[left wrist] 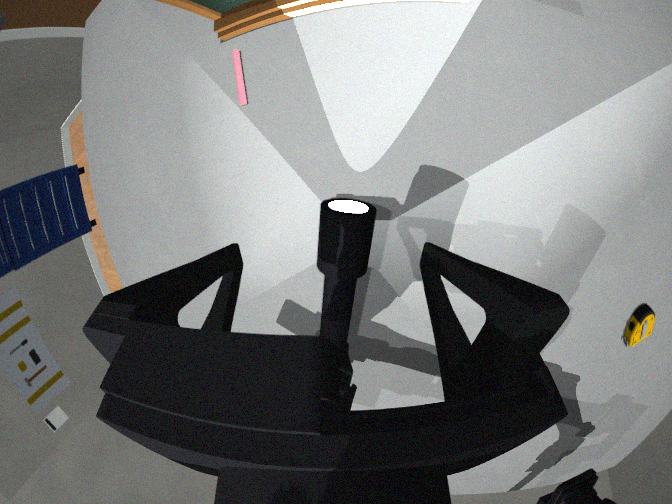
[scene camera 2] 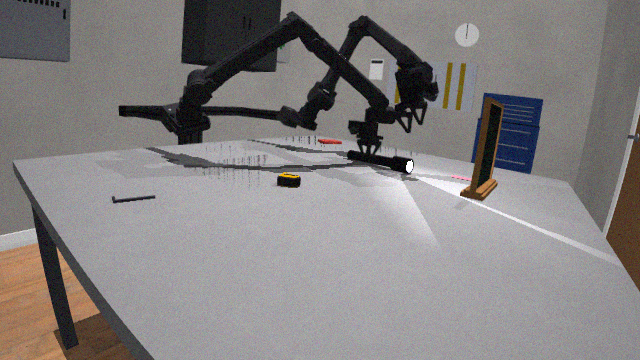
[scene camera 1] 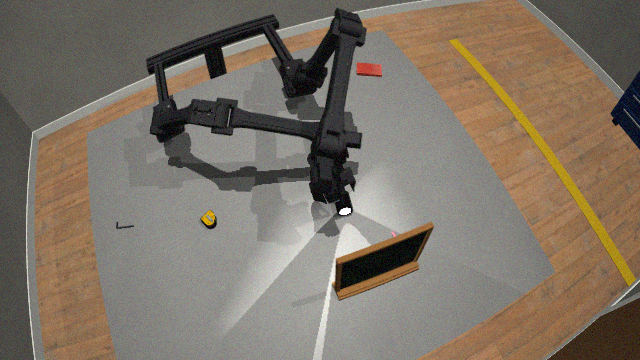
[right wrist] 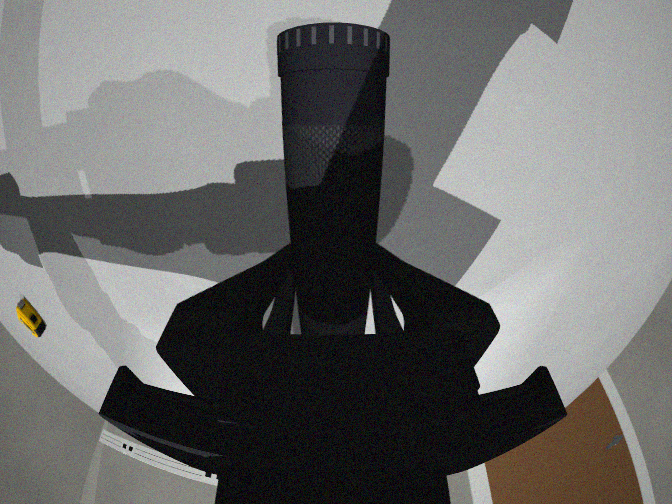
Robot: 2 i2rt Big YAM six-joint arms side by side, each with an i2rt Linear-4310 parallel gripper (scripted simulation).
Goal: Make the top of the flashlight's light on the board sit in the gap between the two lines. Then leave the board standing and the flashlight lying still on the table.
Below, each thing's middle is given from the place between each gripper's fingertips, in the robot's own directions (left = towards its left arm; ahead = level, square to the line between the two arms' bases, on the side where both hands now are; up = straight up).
Now: left hand 60 mm past the flashlight head (left wrist: 345, 235), 40 mm to the right of it and 150 mm above it. Also, from my left hand: black flashlight (right wrist: 333, 75) 130 mm behind, 50 mm to the left, 150 mm below.
Now: right hand 80 mm short of the black flashlight and 10 mm to the left of it. The rest, counted from my right hand: flashlight head: 150 mm ahead, 20 mm to the right.
